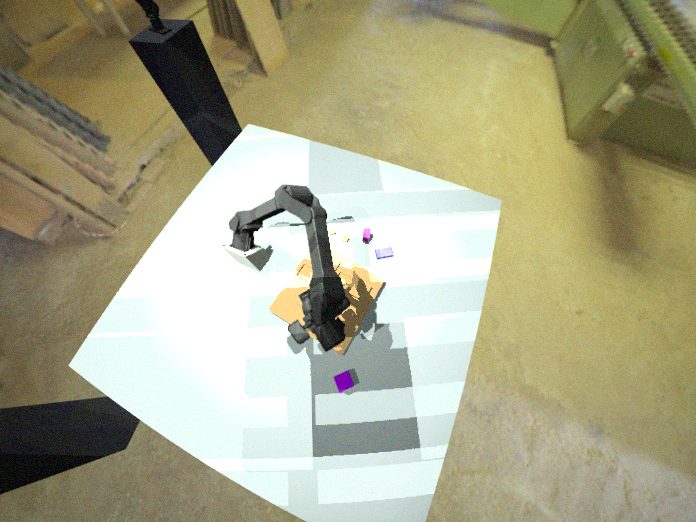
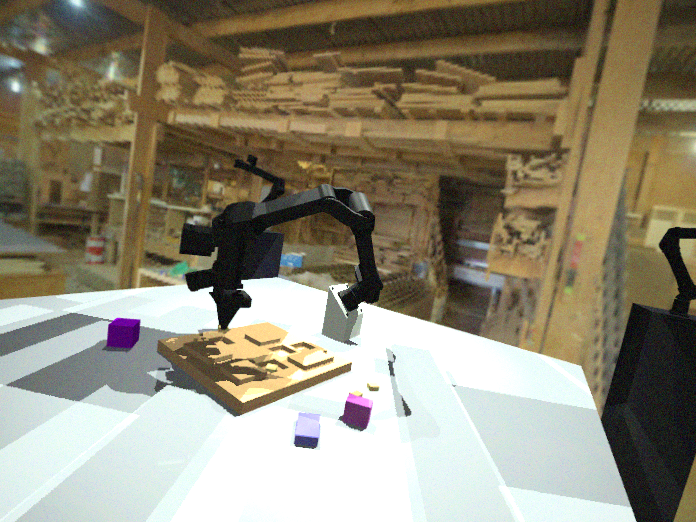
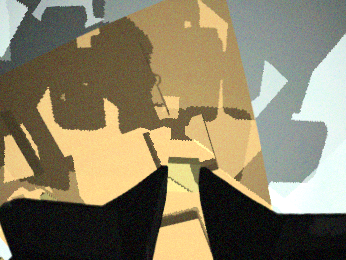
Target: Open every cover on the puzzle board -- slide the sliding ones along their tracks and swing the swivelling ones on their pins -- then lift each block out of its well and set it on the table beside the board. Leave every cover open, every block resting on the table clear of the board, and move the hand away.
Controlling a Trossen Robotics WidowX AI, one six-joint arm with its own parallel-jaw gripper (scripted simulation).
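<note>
You'd see the gripper (image 2: pixel 222 327) in image 2, and it's there in image 3 too, the gripper (image 3: pixel 183 172). Image 2 also has a tan puzzle board (image 2: pixel 288 379), along with a purple block (image 2: pixel 122 332), a pink block (image 2: pixel 357 411) and a lavender block (image 2: pixel 307 427). That tan puzzle board (image 1: pixel 350 271) shows in image 1 as well, and image 3 has the board (image 3: pixel 203 83) too. The lavender block is out of frame in image 3, and the pink block is out of frame in image 3 as well.
</note>
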